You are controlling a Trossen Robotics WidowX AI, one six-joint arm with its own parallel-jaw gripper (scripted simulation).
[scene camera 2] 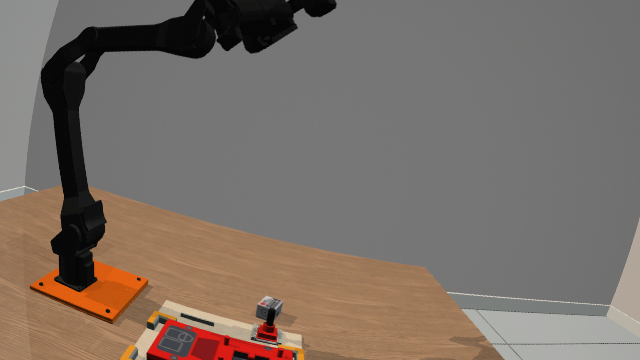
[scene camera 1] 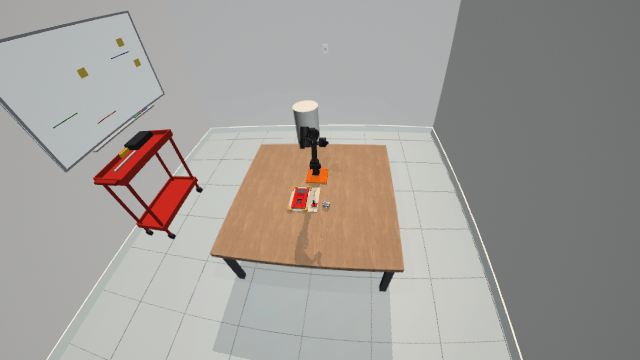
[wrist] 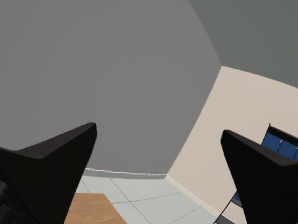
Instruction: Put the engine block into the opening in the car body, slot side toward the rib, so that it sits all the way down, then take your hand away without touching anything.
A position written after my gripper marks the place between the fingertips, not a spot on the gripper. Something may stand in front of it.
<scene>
My gripper (scene camera 2: 314, 16) is open and holds nothing.
My gripper also shows in the wrist view (wrist: 161, 133).
</scene>
